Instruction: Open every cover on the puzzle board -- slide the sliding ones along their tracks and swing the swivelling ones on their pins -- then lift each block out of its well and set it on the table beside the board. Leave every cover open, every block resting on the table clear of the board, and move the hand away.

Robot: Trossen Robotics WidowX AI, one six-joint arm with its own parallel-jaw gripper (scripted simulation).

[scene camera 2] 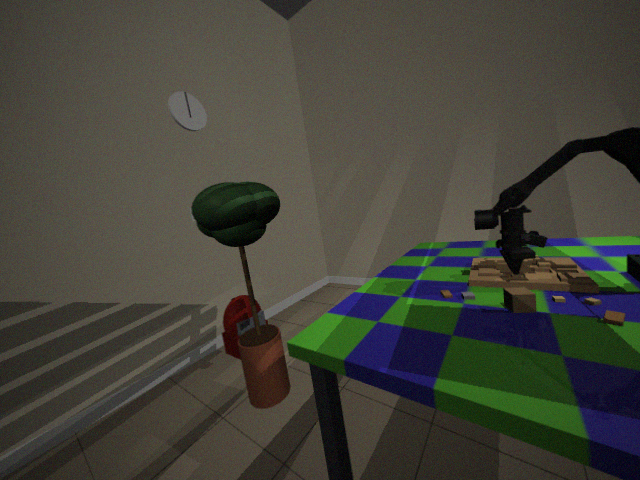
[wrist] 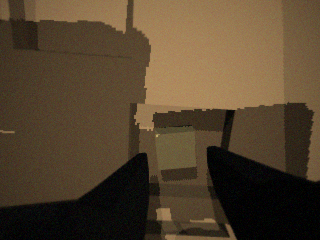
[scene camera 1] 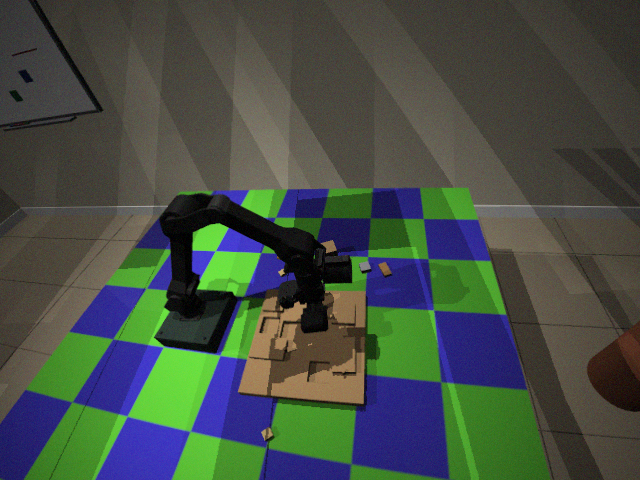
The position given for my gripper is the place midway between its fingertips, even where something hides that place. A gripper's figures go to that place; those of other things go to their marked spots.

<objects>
My gripper [scene camera 2: 514, 273] is 106 cm from the lens. A tan puzzle board [scene camera 2: 532, 277] is 104 cm from the lens.
</objects>
